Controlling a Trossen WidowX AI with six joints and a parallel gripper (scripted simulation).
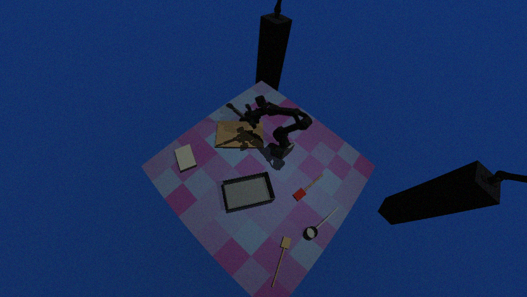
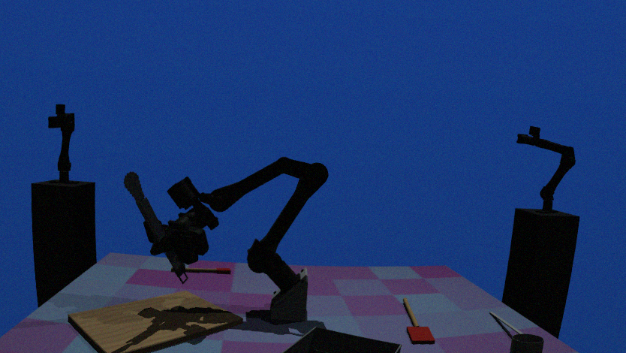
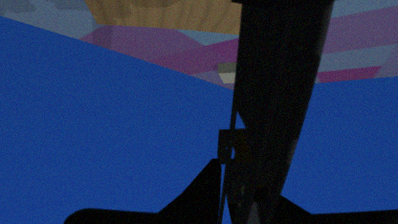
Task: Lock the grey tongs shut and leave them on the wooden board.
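Right now my gripper tip is 170 mm above the wooden board. From my gripper tip the other things lie so: roasting tin 380 mm to the left, 250 mm ahead, 150 mm below; then beige block 430 mm ahead, 160 mm below, 100 mm to the right; then red-tipped brush 450 mm behind, 170 mm below, 50 mm to the left.
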